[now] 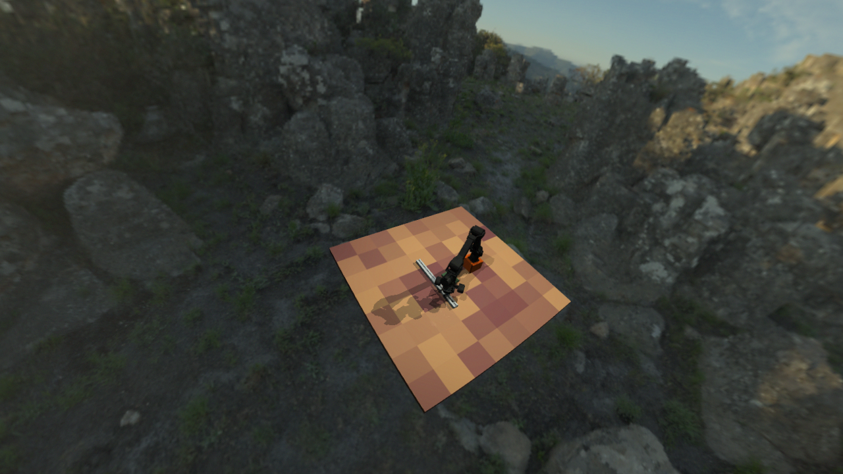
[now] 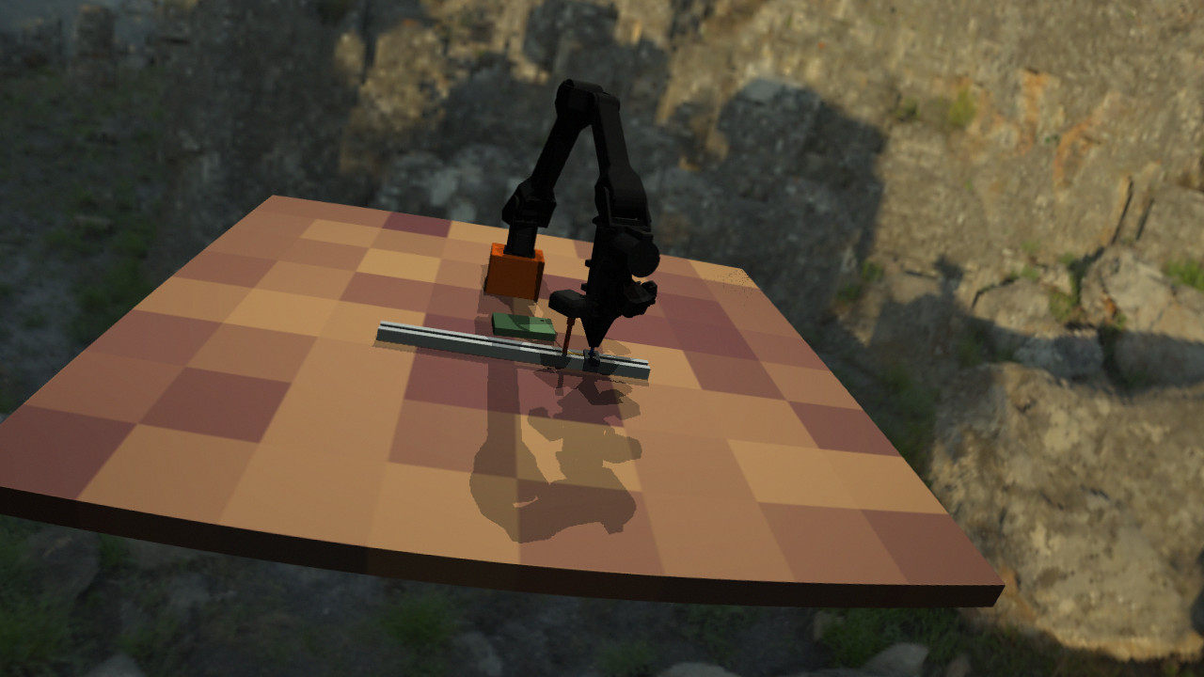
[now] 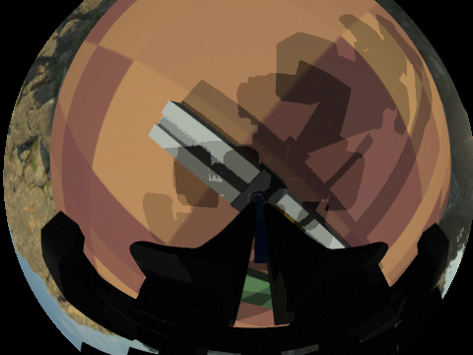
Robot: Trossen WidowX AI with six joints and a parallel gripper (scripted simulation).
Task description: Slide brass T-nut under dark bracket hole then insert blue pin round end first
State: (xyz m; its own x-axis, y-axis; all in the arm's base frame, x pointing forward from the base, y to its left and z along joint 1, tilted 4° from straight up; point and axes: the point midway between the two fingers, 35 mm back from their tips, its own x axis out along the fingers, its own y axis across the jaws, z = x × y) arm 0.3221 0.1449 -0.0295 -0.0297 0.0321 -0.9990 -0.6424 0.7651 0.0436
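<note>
My gripper tip is right at the blue pin. From my gripper tip the other things lie so: green tray (13 cm behind, 10 cm to the right, 3 cm below); brass T-nut (2 cm to the right, 1 cm above).
</note>
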